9 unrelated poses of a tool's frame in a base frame.
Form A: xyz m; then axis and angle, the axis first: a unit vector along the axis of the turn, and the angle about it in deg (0 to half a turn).
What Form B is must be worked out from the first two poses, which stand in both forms.
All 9 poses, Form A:
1: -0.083 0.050 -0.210 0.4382 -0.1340 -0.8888 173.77
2: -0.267 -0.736 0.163 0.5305 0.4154 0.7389 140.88
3: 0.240 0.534 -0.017 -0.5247 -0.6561 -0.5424 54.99
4: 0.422 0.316 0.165 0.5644 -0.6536 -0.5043 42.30
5: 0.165 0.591 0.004 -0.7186 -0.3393 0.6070 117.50
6: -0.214 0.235 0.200 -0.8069 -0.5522 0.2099 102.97
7: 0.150 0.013 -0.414 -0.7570 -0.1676 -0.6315 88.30
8: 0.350 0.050 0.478 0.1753 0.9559 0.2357 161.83
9: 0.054 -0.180 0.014 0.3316 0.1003 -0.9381 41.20
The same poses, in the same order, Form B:
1: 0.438 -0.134 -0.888 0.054 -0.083 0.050 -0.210
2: 0.500 0.391 0.696 0.335 -0.267 -0.736 0.163
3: -0.242 -0.303 -0.250 0.887 0.240 0.534 -0.017
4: 0.204 -0.236 -0.182 0.933 0.422 0.316 0.165
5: -0.614 -0.290 0.519 0.519 0.165 0.591 0.004
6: -0.631 -0.432 0.164 0.623 -0.214 0.235 0.200
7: -0.527 -0.117 -0.440 0.718 0.150 0.013 -0.414
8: 0.173 0.944 0.233 0.158 0.350 0.050 0.478
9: 0.117 0.035 -0.330 0.936 0.054 -0.180 0.014
